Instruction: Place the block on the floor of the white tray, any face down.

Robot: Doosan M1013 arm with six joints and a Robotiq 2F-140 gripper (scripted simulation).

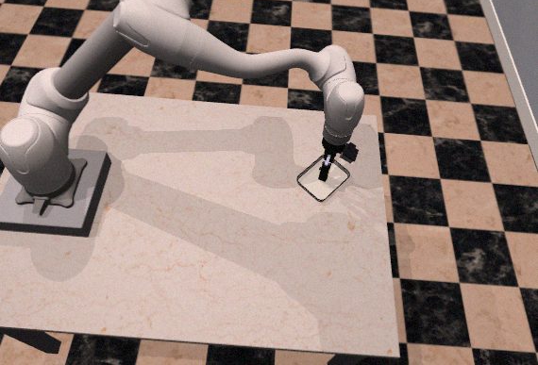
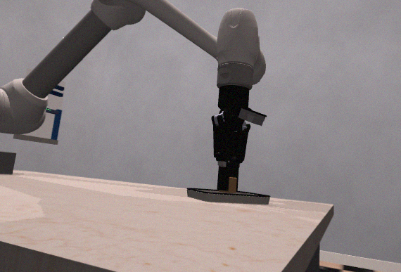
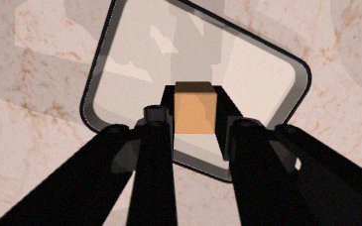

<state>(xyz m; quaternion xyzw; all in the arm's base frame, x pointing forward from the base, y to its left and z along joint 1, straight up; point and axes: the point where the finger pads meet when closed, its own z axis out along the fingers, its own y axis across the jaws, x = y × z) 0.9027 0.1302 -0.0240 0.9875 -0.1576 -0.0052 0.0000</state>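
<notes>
The white tray is 4 cm below my hand. From my hand the other things lie so: block 2 cm below.
</notes>
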